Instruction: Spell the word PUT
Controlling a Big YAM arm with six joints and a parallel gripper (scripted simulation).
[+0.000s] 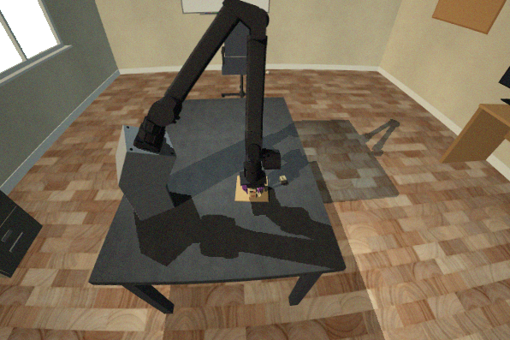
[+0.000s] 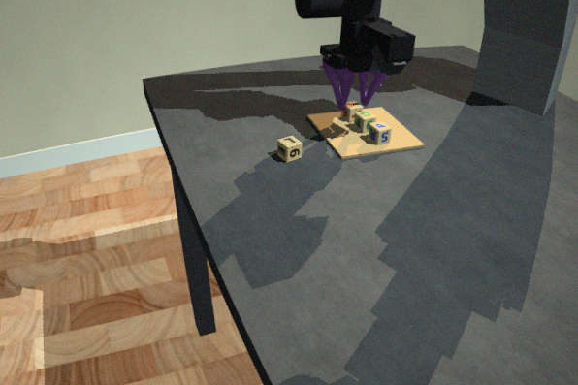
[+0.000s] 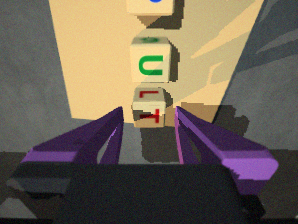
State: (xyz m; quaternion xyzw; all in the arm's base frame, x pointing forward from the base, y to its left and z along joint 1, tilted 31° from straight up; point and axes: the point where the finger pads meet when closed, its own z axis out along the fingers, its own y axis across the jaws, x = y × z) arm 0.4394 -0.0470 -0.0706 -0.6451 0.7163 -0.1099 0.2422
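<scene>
The T block is 20 mm below my hand. Round my hand: mat 40 mm to the left, 30 mm below.
</scene>
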